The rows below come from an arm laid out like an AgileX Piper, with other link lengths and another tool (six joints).
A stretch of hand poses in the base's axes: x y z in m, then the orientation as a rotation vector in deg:
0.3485, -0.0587, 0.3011, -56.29, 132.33, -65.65
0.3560, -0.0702, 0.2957, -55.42, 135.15, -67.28
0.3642, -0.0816, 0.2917, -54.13, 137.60, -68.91
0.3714, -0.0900, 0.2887, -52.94, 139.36, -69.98
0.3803, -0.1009, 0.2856, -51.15, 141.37, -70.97
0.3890, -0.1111, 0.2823, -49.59, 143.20, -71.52
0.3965, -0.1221, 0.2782, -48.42, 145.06, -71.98
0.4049, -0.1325, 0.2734, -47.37, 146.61, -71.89
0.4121, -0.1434, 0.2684, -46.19, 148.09, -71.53
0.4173, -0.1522, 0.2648, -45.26, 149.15, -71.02
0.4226, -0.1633, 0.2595, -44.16, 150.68, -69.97
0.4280, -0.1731, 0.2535, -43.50, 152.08, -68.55
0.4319, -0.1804, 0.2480, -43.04, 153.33, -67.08
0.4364, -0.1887, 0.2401, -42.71, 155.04, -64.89
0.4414, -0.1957, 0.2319, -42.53, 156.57, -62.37
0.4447, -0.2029, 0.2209, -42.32, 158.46, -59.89
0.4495, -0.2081, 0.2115, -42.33, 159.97, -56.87
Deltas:
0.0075, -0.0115, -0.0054, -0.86, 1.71, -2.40
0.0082, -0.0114, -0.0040, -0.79, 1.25, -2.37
0.0072, -0.0084, -0.0030, -0.45, 0.77, -1.78
0.0089, -0.0109, -0.0031, -0.28, 0.65, -2.16
0.0087, -0.0102, -0.0033, -0.04, 0.62, -1.84
0.0075, -0.0110, -0.0041, -0.04, 0.86, -1.65
0.0084, -0.0104, -0.0048, 0.29, 0.62, -1.29
0.0072, -0.0109, -0.0050, 0.48, 0.47, -1.25
0.0052, -0.0088, -0.0036, 0.52, 0.27, -0.88
0.0053, -0.0111, -0.0053, 0.93, 0.47, -1.09
0.0054, -0.0098, -0.0060, 1.11, 0.54, -0.74
0.0039, -0.0073, -0.0055, 1.11, 0.53, -0.57
0.0045, -0.0083, -0.0079, 1.59, 0.86, -0.61
0.0050, -0.0070, -0.0082, 1.77, 0.77, -0.40
0.0033, -0.0072, -0.0110, 1.73, 1.10, -0.61
0.0048, -0.0052, -0.0094, 2.04, 0.85, -0.26

